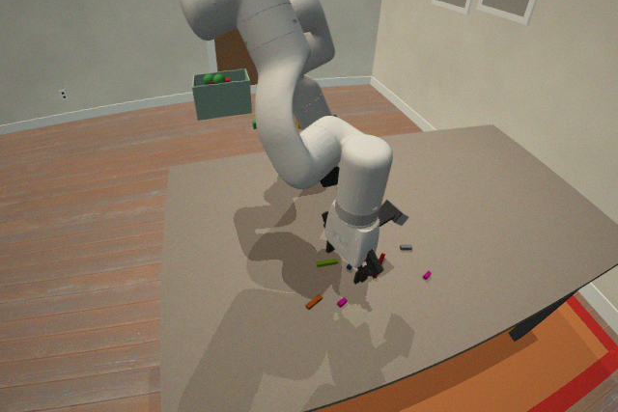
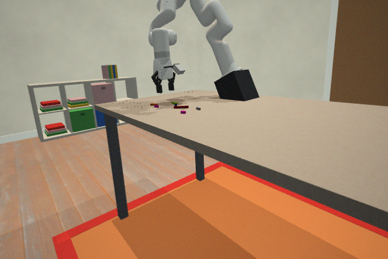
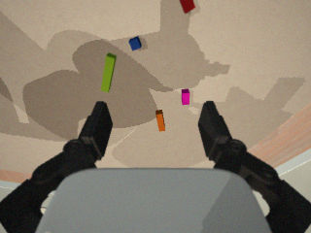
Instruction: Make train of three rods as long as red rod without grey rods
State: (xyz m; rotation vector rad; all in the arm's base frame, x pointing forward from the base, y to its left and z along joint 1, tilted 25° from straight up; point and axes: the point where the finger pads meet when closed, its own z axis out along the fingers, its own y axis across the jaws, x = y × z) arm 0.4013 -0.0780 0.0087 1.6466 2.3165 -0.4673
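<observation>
My hand is 30 mm past the blue rod, 30 mm to the right of it and 80 mm above it. The rest, counted from my hand: red rod 20 mm behind, 100 mm to the left, 80 mm below; lime rod 60 mm behind, 20 mm to the right, 80 mm below; orange rod 30 mm ahead, 70 mm to the right, 80 mm below.
</observation>
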